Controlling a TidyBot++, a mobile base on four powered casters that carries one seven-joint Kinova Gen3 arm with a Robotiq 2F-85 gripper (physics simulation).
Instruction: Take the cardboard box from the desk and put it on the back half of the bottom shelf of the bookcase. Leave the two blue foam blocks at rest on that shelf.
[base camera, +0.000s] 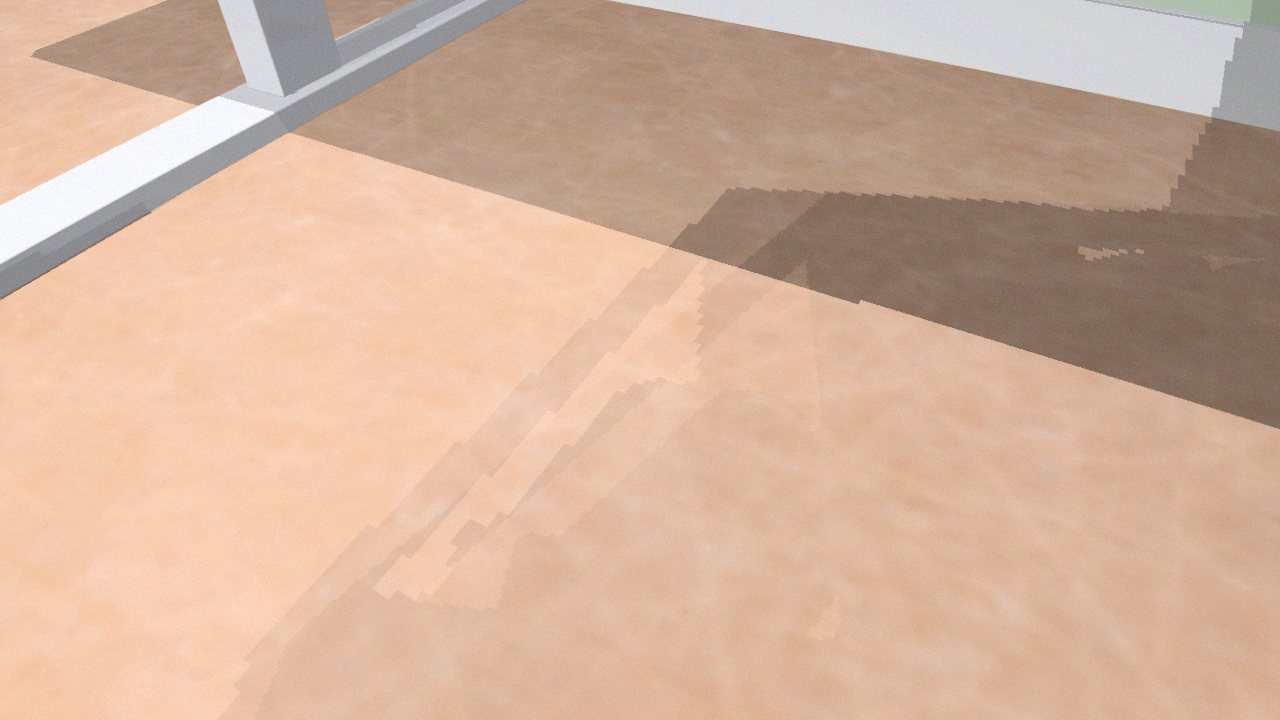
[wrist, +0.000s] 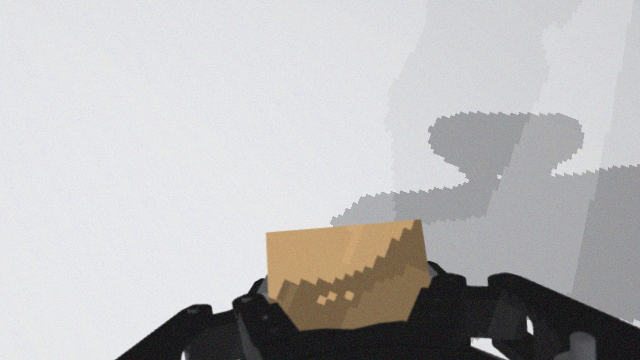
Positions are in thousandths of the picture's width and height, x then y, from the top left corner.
Note:
In view: my gripper (wrist: 540, 776), a tan cardboard box (wrist: 540, 771) and a white desk (wrist: 238, 424).
The base camera view misses the tan cardboard box: it is out of frame.

